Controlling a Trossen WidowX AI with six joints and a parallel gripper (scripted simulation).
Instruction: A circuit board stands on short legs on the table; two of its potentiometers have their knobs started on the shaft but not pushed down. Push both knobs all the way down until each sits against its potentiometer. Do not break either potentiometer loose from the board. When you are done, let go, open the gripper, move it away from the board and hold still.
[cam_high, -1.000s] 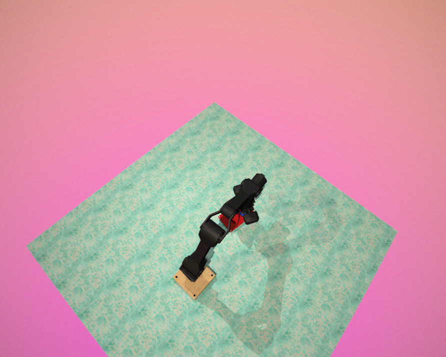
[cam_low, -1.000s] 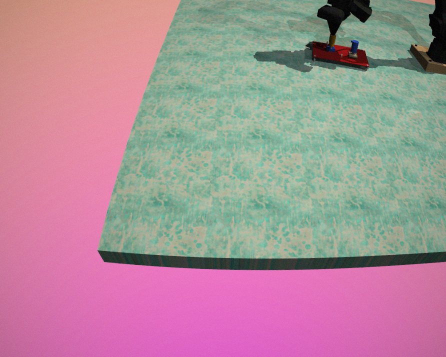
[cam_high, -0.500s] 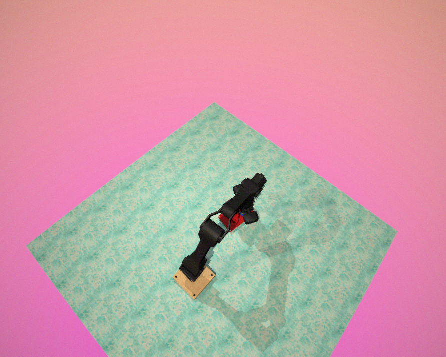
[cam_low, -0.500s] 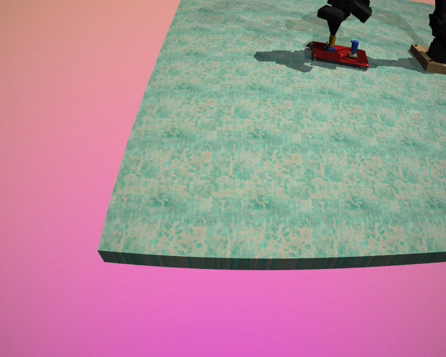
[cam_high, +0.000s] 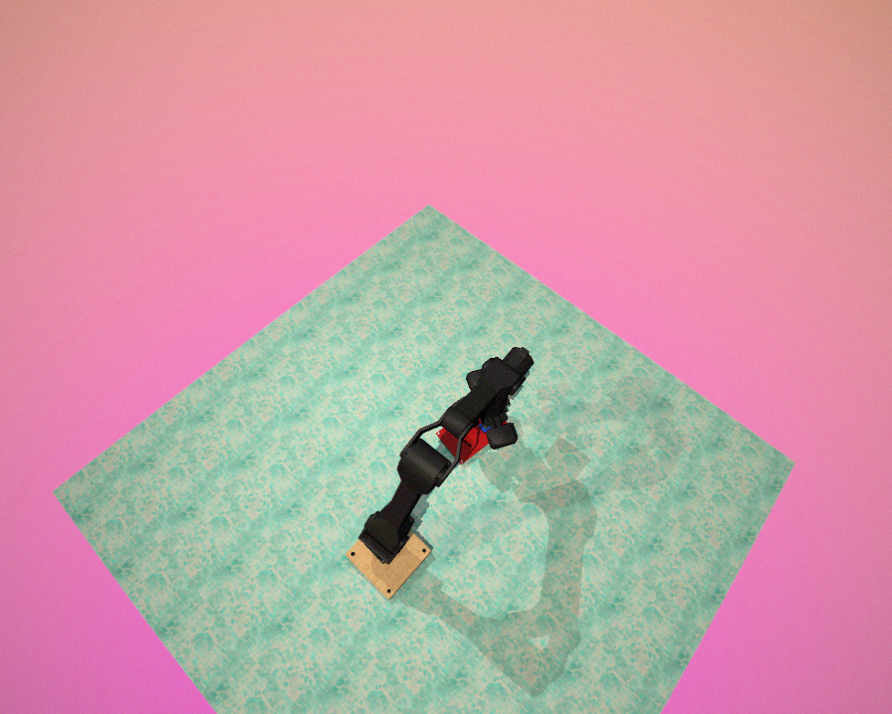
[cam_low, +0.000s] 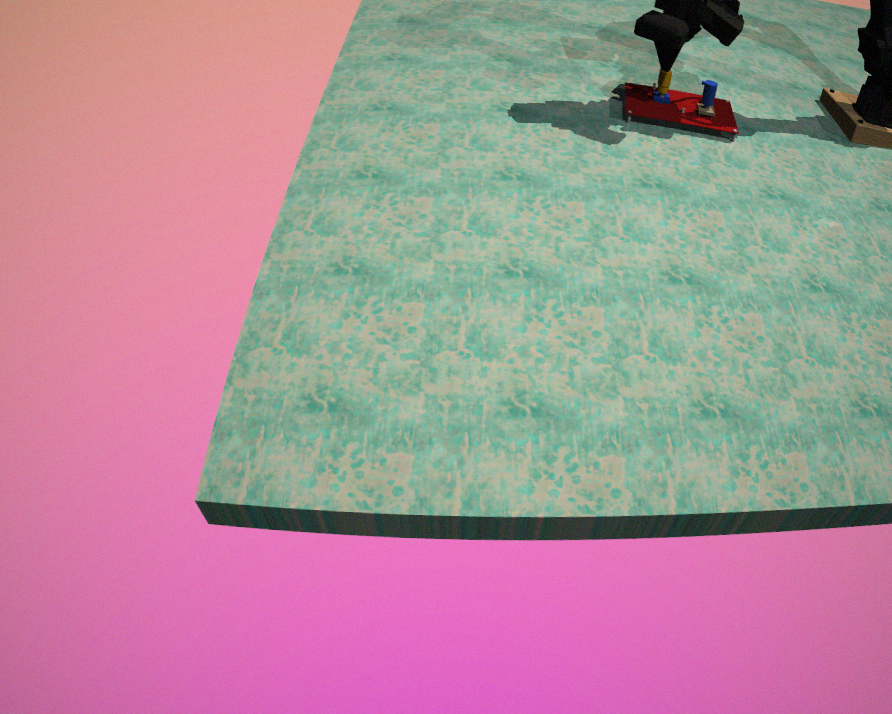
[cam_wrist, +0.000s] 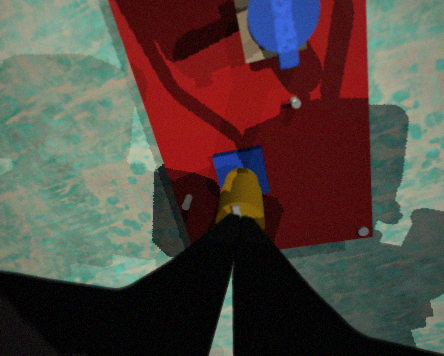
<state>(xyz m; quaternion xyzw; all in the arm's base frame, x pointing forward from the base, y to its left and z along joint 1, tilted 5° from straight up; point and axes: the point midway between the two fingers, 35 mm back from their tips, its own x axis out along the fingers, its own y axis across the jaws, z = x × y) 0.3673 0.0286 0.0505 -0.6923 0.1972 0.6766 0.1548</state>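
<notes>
The blue potentiometer is 2 cm below my gripper tip. From my gripper tip the other things lie so: tan potentiometer: 6 cm behind, 3 cm to the left, 2 cm below.
</notes>
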